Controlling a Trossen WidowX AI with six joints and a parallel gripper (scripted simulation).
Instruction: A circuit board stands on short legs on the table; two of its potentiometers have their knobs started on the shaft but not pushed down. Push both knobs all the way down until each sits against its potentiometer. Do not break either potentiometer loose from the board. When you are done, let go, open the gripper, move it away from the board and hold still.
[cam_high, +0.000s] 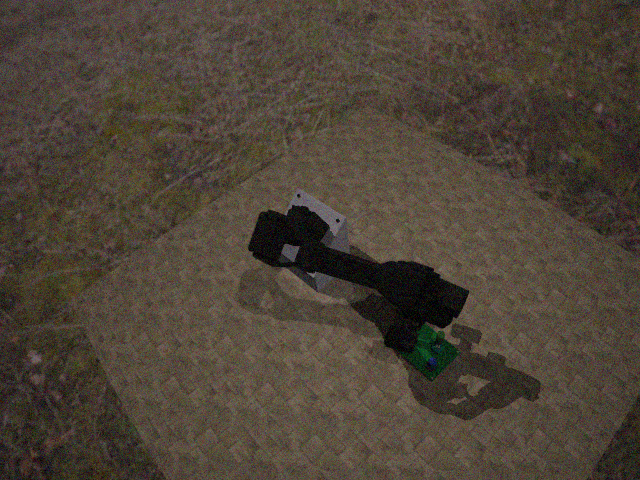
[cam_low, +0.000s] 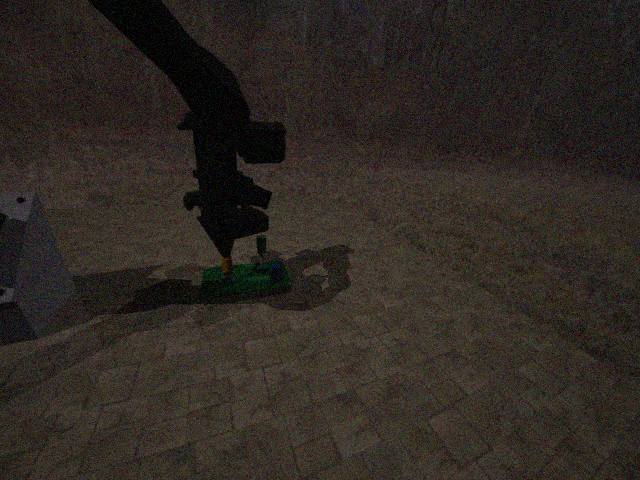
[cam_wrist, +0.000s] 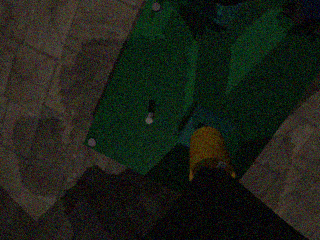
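Right now my gripper tip is 1 cm above the orange knob.
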